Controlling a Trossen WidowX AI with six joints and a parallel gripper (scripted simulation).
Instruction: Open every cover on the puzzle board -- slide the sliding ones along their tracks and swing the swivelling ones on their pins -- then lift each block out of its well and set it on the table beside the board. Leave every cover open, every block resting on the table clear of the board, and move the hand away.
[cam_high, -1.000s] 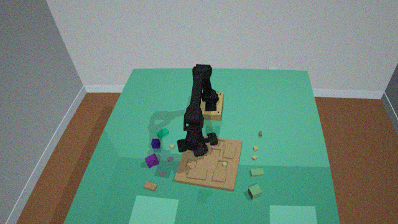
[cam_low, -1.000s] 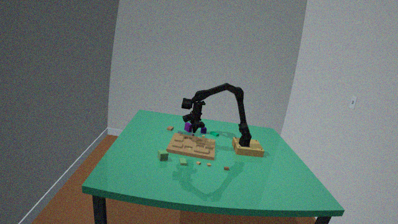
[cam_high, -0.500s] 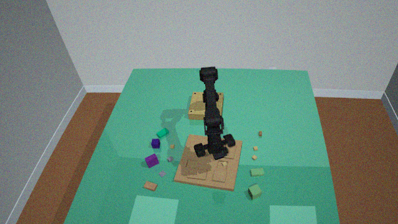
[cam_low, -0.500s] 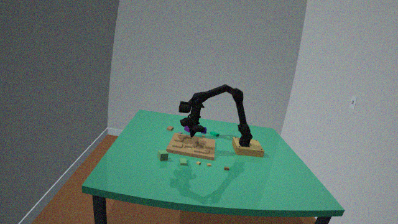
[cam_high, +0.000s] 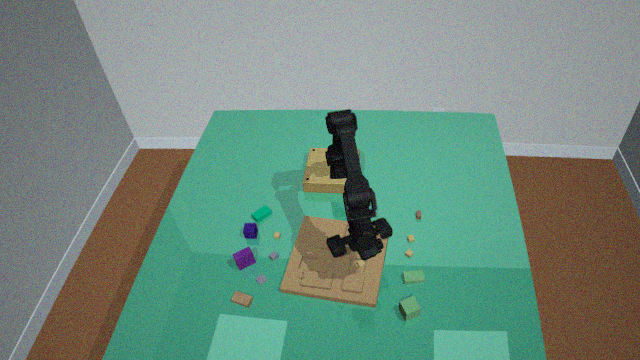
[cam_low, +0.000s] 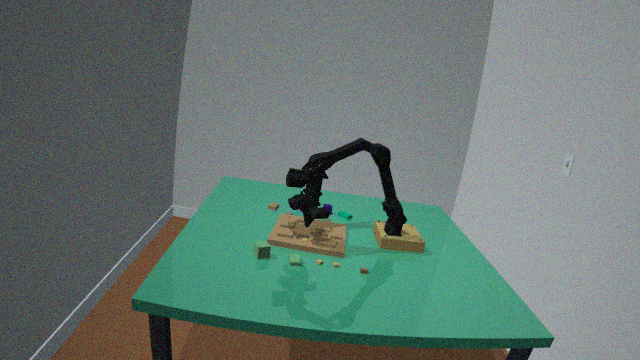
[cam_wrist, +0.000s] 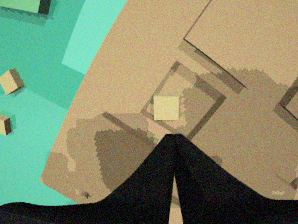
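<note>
Right now my gripper tip is 20 mm past the tan puzzle board, 60 mm to the left of it and 50 mm above it. Also, from my gripper tip: teal block: 230 mm behind, 340 mm to the right, 60 mm below; then orange block: 110 mm ahead, 370 mm to the right, 60 mm below; then purple cube: 140 mm behind, 370 mm to the right, 50 mm below.
</note>
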